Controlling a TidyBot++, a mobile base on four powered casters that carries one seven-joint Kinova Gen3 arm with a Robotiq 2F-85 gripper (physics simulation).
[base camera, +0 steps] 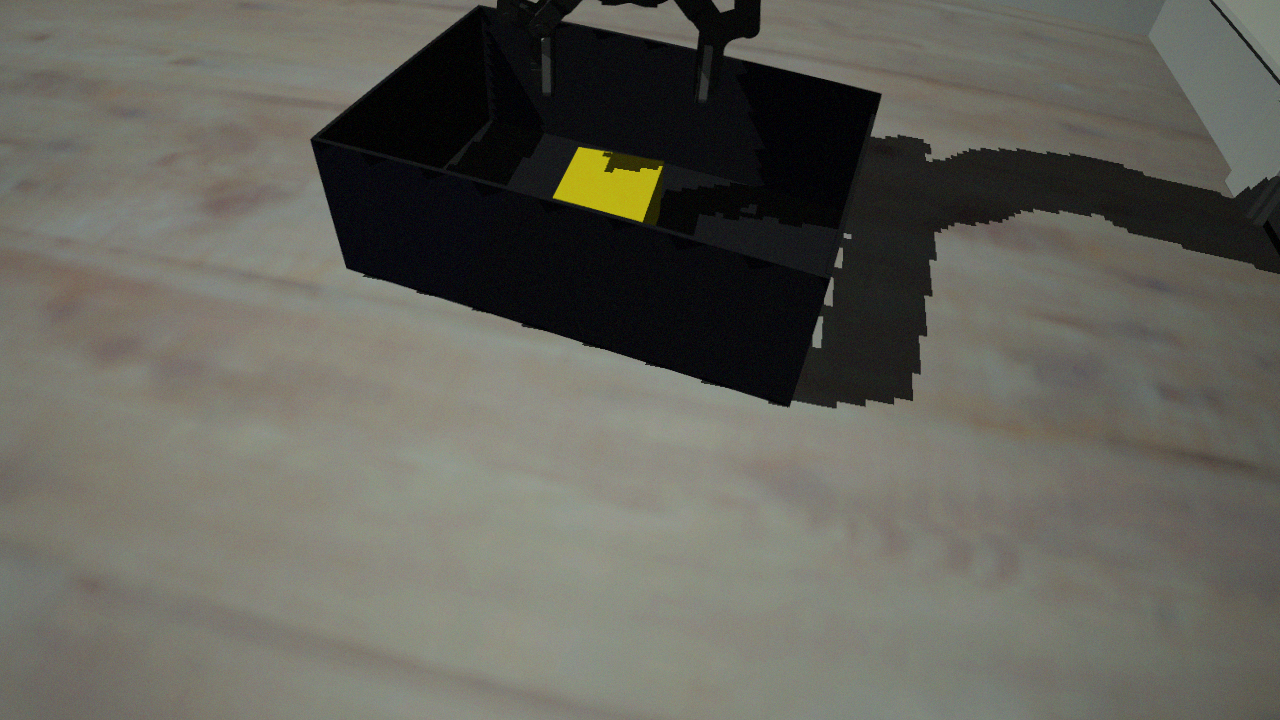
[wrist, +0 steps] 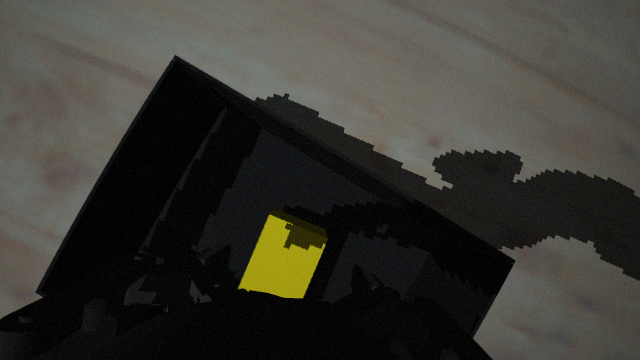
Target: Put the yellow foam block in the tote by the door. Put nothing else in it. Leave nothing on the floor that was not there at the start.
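Places are measured from the arm's base along level axes (x right, y ahead, z up), in centimetres.
Pixels of known places: gripper, fingertip midpoint: (base camera: 624, 93) (wrist: 291, 268).
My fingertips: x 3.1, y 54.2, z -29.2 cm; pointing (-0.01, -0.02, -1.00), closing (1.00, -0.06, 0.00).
For each thing: its top centre in the pictures, then the offset to it from my fingertips. Level surfaces: height alone.
- yellow foam block, top centre: (base camera: 604, 191) (wrist: 280, 270) dz -5.6, dx -1.2, dy -2.5 cm
- black tote, top centre: (base camera: 616, 109) (wrist: 282, 281) dz -0.4, dx -0.5, dy -1.2 cm
- wooden floor, surface height: dz -10.4 cm
The yellow foam block (base camera: 604, 186) (wrist: 285, 262) lies on the bottom of the black tote (base camera: 572, 268) (wrist: 100, 175), apart from the fingers. The tote stands upright on the wooden floor. My gripper (base camera: 624, 76) is open and empty. In the base camera view its two fingertips are over the tote's inside, above the block. In the wrist view the dark gripper body covers the lower edge of the block and the near part of the tote. No other object shows inside the tote; its corners are very dark.
A white, box-like piece (base camera: 1203, 85) with a dark seam stands at the upper right in the base camera view. A dark part shows at the right edge beside it. The arm's shadow falls across the wooden floor (base camera: 537, 537) (wrist: 350, 45) right of the tote. The door does not show.
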